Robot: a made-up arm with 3 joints.
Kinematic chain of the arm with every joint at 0, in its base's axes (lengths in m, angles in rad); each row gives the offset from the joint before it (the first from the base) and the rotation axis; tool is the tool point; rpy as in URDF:
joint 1: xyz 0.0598 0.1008 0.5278 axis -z
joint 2: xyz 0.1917 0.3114 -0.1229 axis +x
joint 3: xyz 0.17 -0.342 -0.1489 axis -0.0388 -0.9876 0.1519
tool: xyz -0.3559 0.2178 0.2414 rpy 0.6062 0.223 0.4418
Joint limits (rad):
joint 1: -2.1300..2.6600
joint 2: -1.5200..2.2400
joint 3: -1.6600..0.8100
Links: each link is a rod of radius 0.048 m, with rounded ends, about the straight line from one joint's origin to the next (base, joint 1, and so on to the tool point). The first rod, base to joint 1, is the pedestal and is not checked.
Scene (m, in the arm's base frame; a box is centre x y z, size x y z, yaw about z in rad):
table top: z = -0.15
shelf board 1: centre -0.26 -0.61 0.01 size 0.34 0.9 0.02 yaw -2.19
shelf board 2: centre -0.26 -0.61 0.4 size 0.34 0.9 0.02 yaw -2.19
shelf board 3: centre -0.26 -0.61 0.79 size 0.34 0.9 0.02 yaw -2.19
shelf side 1: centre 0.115 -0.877 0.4 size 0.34 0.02 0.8 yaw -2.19
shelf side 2: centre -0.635 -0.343 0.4 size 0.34 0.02 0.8 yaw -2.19
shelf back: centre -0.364 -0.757 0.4 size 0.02 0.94 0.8 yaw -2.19
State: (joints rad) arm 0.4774 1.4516 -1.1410
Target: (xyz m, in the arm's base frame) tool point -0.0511 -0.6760 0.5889
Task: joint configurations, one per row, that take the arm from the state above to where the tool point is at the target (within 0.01 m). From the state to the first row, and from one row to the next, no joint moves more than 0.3 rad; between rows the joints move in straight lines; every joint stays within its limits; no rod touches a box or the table.
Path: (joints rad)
1: 0.6604 1.1802 -1.1868
2: 0.8435 0.9088 -1.2326
3: 1.0265 0.6374 -1.2784
4: 1.2096 0.3660 -1.3242
5: 1.3926 0.0946 -1.3700
6: 1.5757 -0.1768 -1.4158
7: 1.7587 -0.4482 -1.4616
8: 1.9418 -0.7196 -1.5074
9: 2.1248 -0.9910 -1.5532
10: 2.3079 -1.2624 -1.5990

